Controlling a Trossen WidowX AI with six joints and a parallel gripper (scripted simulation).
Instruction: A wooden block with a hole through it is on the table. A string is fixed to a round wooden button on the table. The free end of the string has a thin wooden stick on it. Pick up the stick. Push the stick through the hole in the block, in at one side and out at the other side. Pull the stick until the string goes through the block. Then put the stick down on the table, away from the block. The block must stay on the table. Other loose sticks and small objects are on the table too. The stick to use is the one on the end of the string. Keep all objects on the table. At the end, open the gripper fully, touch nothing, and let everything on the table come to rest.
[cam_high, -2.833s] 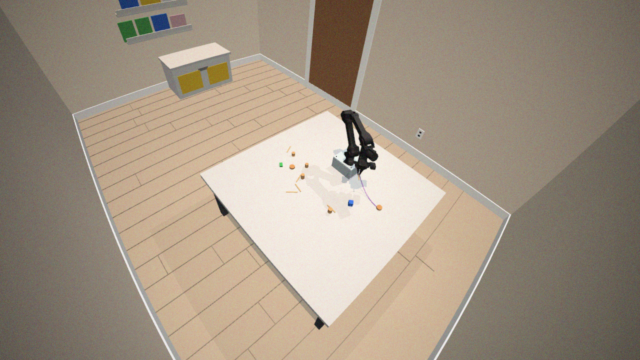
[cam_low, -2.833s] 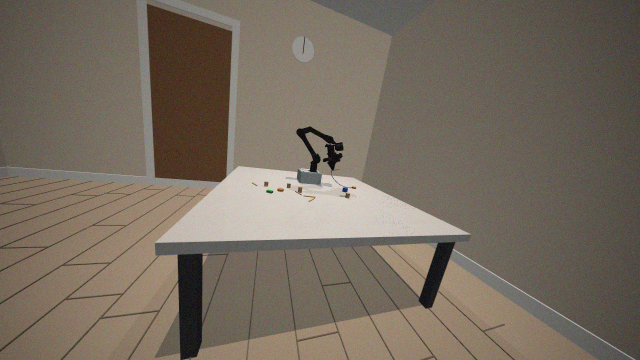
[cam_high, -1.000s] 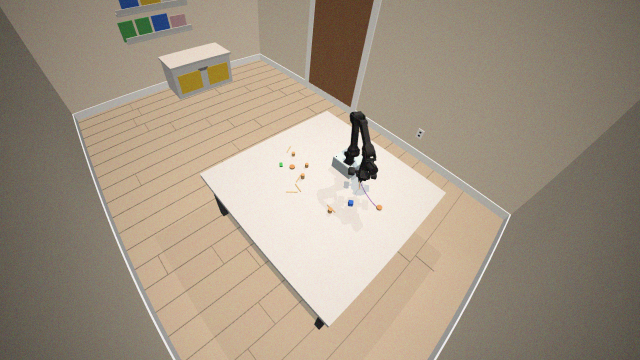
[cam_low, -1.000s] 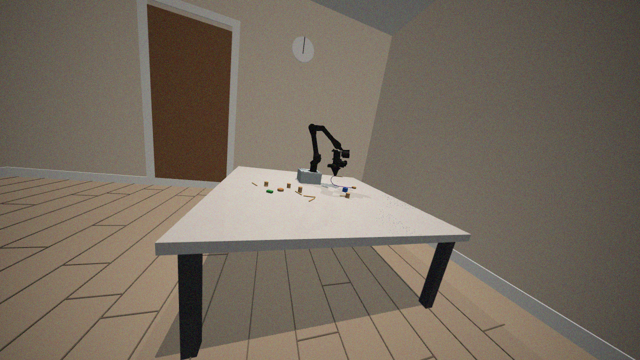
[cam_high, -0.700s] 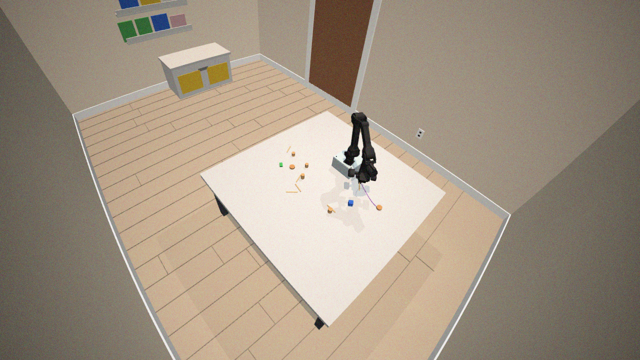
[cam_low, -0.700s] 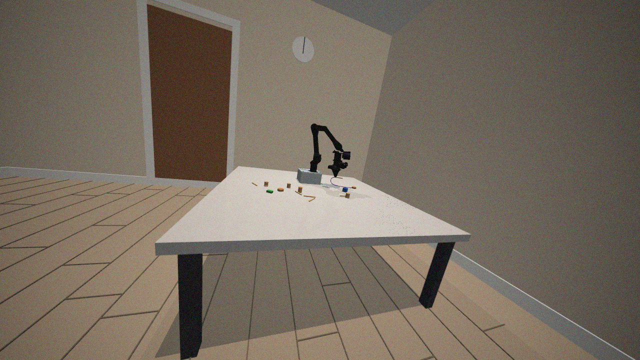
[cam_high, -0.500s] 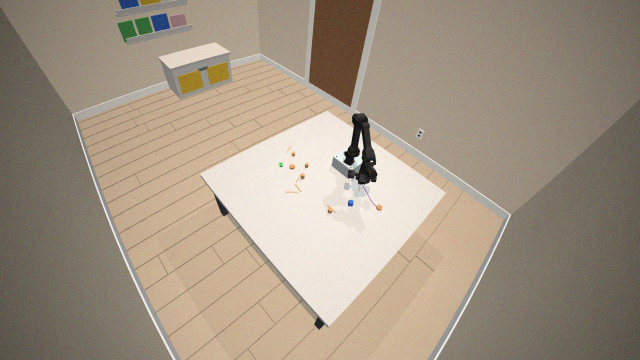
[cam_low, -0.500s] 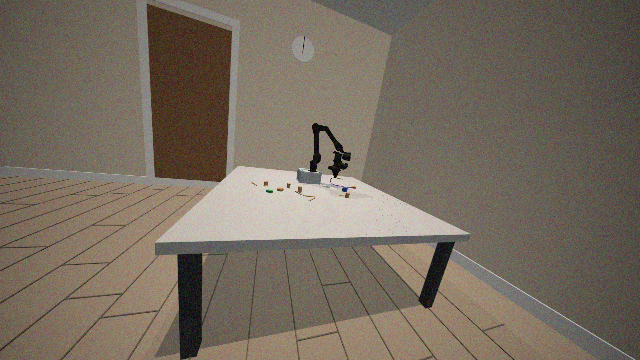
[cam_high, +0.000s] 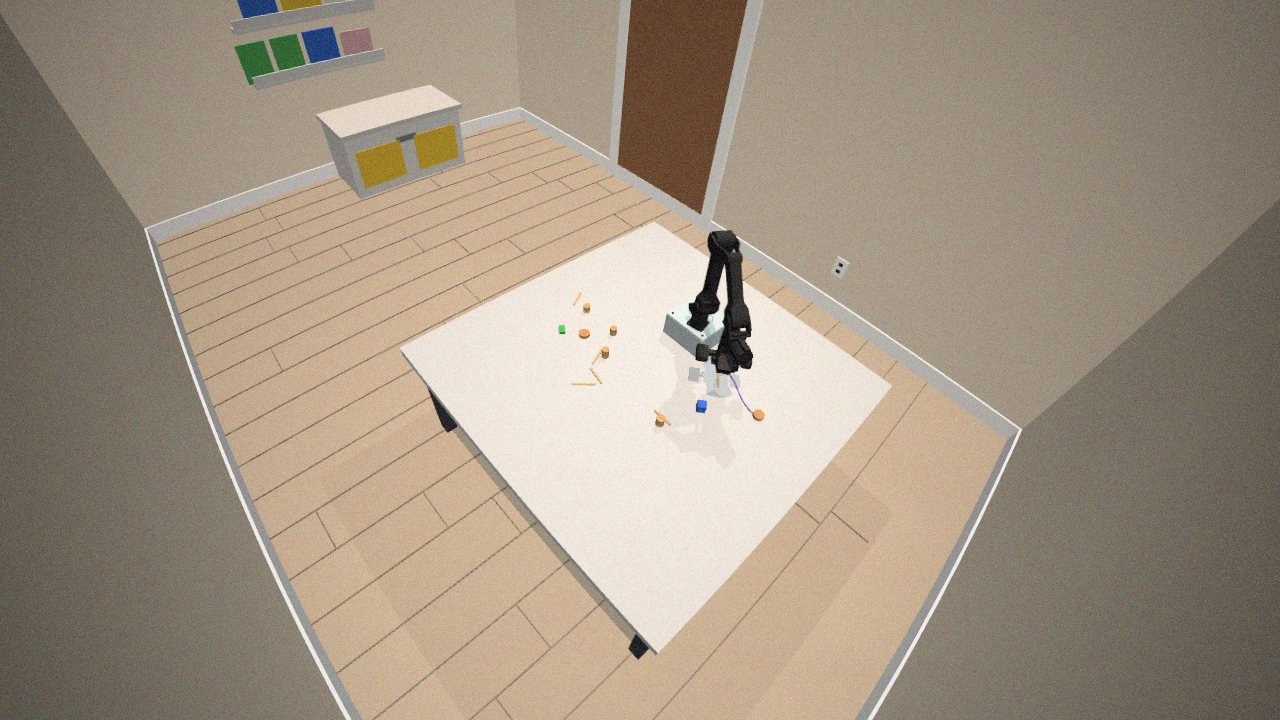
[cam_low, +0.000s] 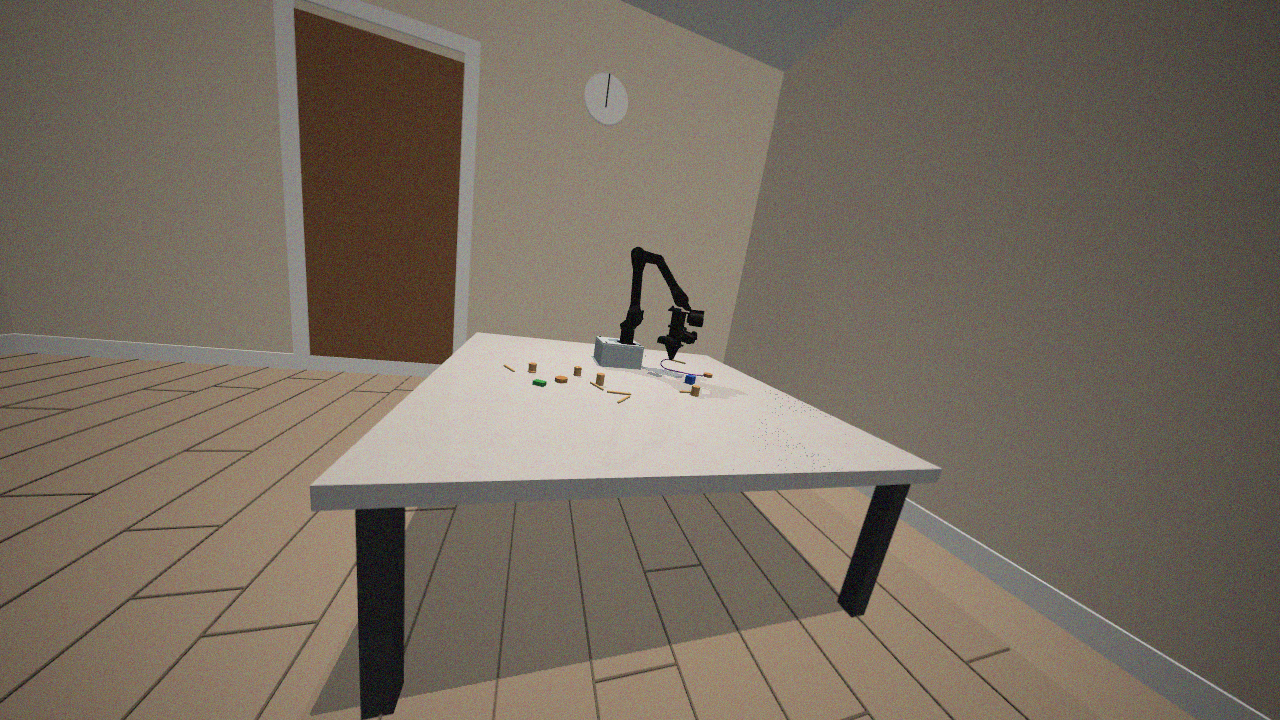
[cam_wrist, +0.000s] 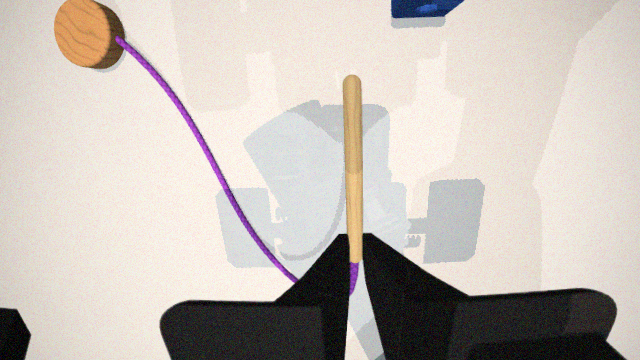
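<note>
My gripper tip is now 130 mm short of the blue wooden block, 20 mm to the right of it and 50 mm above it. Also, from my gripper tip: thin wooden stick: 10 mm ahead, 10 mm to the left; then purple string: right at my gripper tip; then round wooden button: 30 mm ahead, 190 mm to the left, 50 mm below.
</note>
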